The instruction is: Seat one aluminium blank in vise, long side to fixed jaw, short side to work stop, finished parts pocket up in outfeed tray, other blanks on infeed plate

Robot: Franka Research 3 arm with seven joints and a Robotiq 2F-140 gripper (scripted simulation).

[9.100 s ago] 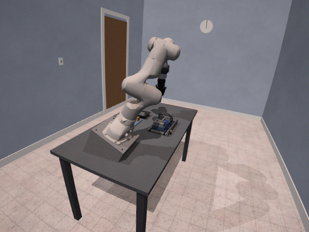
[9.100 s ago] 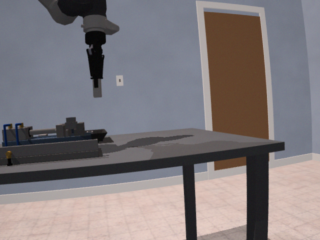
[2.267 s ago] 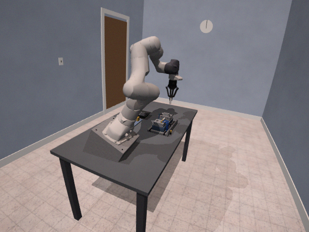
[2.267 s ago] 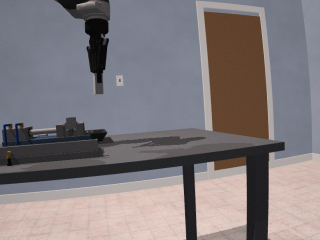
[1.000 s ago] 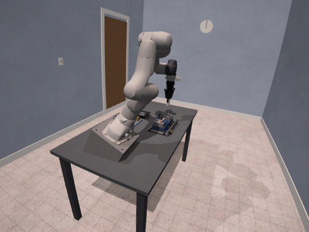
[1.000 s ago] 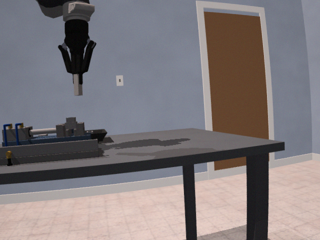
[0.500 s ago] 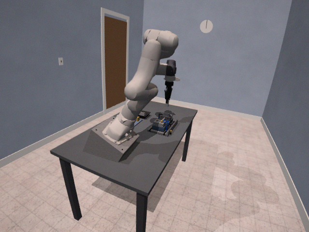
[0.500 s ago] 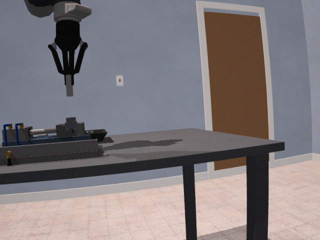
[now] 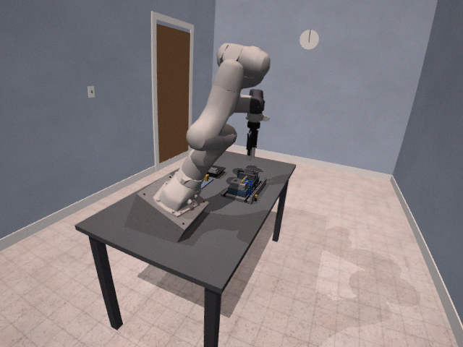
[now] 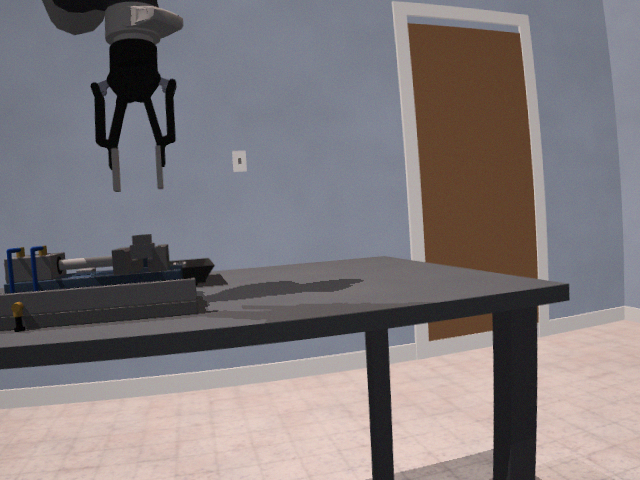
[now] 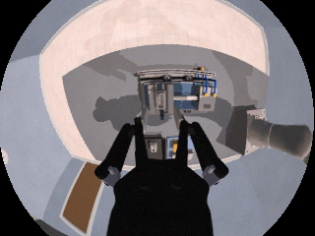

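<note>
Right now my hand is 5 cm to the right of the work stop and 13 cm above it. Round my hand: vise guard rail (8 cm behind, 9 cm to the right, 18 cm below); vise (7 cm behind, 1 cm to the left, 18 cm below); brass blank (6 cm behind, 29 cm to the left, 19 cm below).
</note>
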